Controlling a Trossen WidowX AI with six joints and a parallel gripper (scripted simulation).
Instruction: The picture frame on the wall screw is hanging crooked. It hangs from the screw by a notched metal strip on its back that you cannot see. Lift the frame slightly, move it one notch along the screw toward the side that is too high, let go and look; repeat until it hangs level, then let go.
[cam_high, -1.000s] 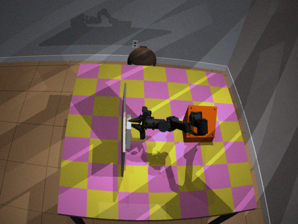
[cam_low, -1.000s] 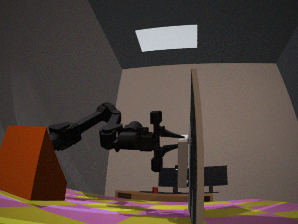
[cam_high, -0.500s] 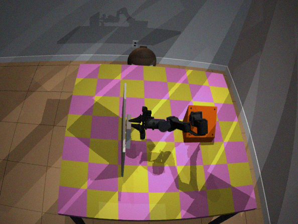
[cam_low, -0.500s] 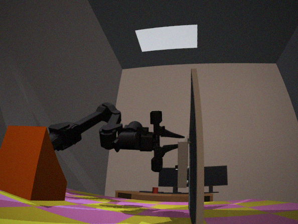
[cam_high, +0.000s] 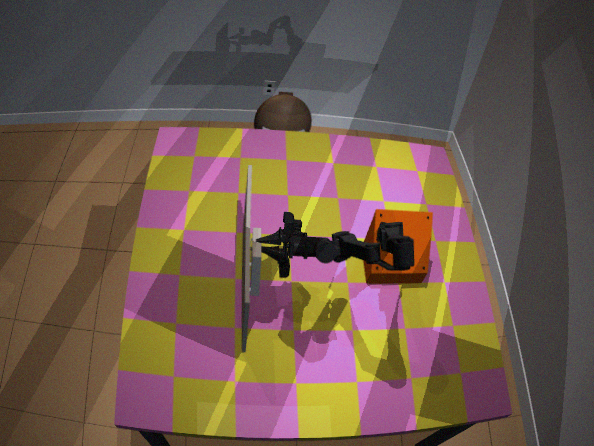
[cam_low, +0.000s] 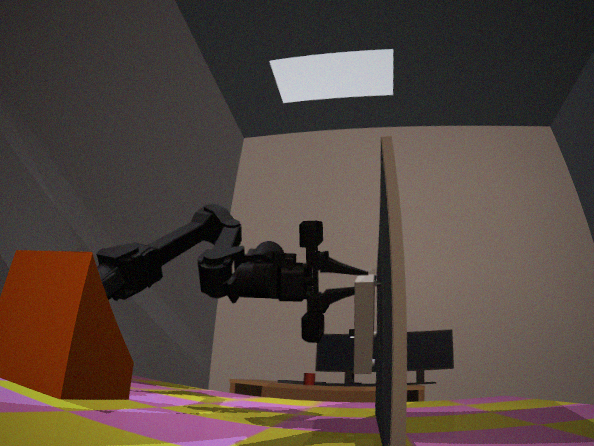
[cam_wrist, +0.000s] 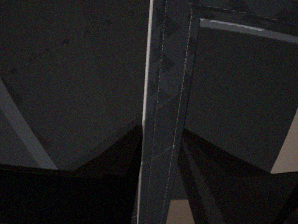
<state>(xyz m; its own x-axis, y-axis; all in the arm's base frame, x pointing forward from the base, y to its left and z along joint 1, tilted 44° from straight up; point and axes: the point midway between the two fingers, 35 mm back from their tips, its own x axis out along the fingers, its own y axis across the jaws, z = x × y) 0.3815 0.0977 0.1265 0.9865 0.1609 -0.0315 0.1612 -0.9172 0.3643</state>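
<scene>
Now: the picture frame 3 cm to the left of my gripper tip and 5 cm below it. Also, from my gripper tip: thin upright wall panel 2 cm ahead, 1 cm to the left, 7 cm below.
</scene>
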